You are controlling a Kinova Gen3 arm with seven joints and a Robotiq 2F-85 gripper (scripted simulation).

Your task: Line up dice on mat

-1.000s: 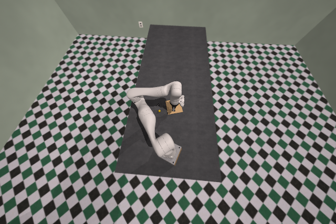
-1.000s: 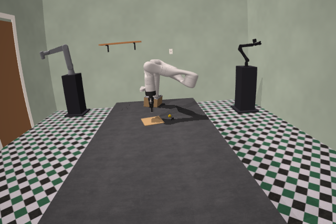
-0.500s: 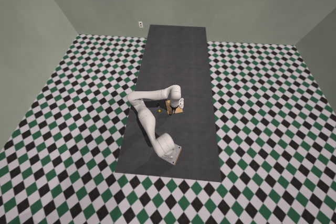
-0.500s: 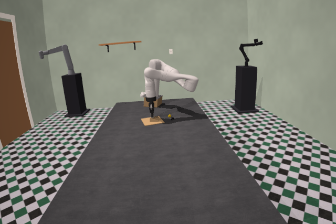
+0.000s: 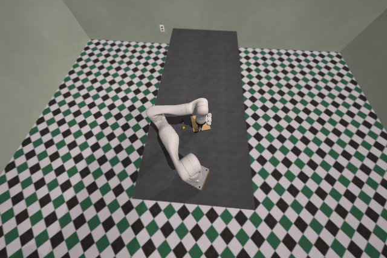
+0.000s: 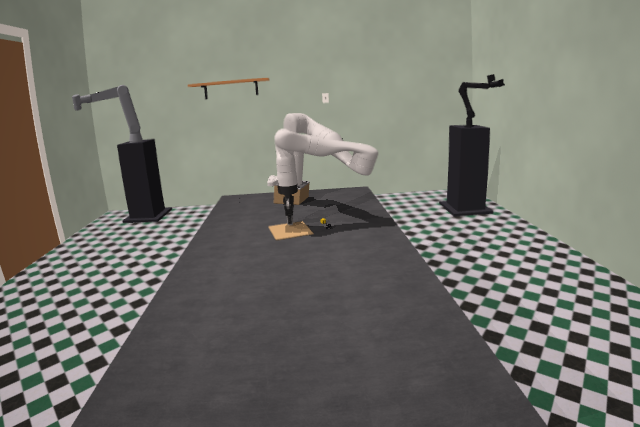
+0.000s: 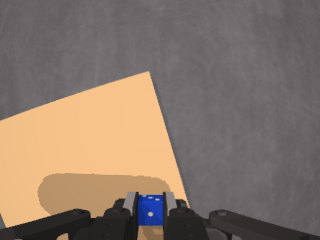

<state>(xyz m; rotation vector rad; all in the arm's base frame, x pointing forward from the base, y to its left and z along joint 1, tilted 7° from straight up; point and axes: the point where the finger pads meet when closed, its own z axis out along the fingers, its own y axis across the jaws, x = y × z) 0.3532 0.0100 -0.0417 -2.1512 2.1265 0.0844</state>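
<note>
Right now the blue die is 10 mm below my hand. Also, from my hand: black die 50 mm ahead, 150 mm to the left, 20 mm below; yellow die 20 mm behind, 130 mm to the left, 20 mm below; tan mat 50 mm ahead, 30 mm below.
</note>
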